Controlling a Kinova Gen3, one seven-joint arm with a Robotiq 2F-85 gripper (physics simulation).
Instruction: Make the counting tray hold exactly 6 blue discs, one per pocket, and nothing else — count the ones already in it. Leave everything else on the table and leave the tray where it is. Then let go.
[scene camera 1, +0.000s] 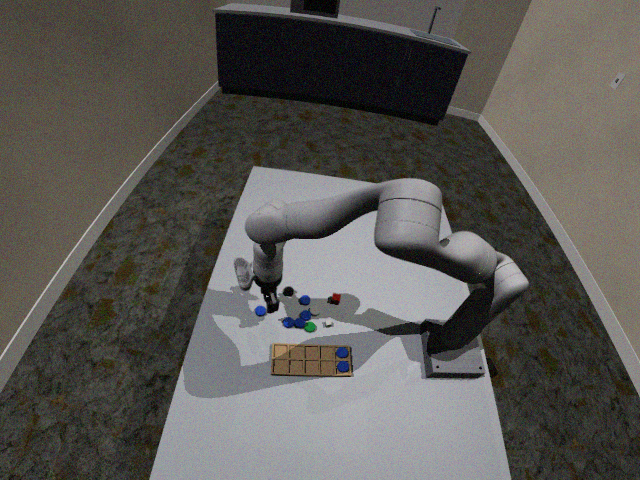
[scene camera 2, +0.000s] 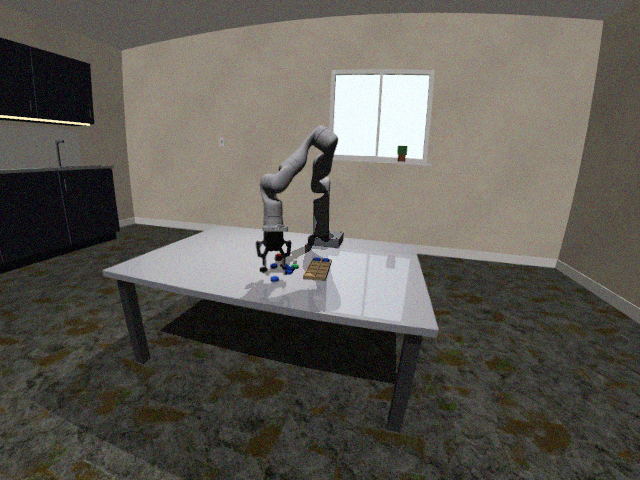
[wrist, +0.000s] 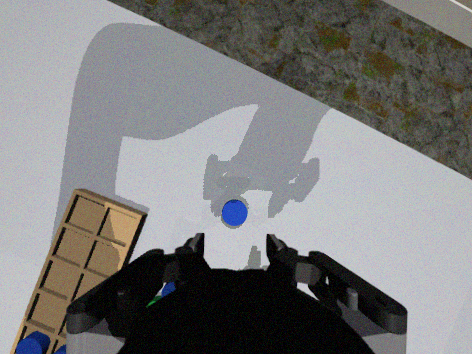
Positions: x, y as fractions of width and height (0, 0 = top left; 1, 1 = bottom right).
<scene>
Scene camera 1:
wooden counting tray: 0.48, 0.75
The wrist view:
my gripper: 0.50, 0.69
wooden counting tray: 0.20, 0.67
</scene>
